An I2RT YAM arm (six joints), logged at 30 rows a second.
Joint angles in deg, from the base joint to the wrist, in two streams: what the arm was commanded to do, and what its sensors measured. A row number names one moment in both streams.
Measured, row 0:
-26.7 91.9 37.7 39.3 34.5 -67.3
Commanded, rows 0 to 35:
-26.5 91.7 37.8 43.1 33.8 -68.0
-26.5 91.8 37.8 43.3 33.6 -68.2
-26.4 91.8 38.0 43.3 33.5 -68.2
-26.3 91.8 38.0 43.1 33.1 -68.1
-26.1 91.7 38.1 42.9 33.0 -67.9
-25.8 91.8 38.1 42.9 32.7 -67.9
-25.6 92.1 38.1 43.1 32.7 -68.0
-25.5 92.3 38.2 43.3 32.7 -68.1
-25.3 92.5 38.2 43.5 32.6 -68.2
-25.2 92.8 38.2 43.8 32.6 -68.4
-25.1 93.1 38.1 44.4 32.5 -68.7
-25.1 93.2 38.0 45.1 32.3 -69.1
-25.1 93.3 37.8 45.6 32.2 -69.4
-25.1 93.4 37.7 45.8 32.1 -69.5
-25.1 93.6 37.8 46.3 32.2 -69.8
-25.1 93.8 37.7 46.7 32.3 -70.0
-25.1 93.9 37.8 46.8 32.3 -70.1
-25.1 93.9 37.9 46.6 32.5 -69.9
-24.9 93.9 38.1 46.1 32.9 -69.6
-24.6 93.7 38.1 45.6 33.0 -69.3
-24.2 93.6 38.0 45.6 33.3 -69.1
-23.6 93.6 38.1 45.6 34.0 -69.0
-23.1 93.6 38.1 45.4 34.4 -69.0
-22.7 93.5 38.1 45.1 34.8 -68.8
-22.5 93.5 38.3 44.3 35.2 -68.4
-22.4 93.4 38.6 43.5 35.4 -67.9
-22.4 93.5 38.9 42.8 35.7 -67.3
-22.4 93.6 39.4 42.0 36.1 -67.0
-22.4 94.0 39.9 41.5 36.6 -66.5
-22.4 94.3 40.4 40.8 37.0 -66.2
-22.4 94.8 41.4 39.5 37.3 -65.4
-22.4 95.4 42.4 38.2 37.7 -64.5
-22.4 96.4 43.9 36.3 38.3 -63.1
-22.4 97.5 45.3 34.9 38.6 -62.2
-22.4 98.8 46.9 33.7 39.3 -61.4
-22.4 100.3 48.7 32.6 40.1 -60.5
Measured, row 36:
-22.5 98.0 45.6 35.4 37.3 -64.7
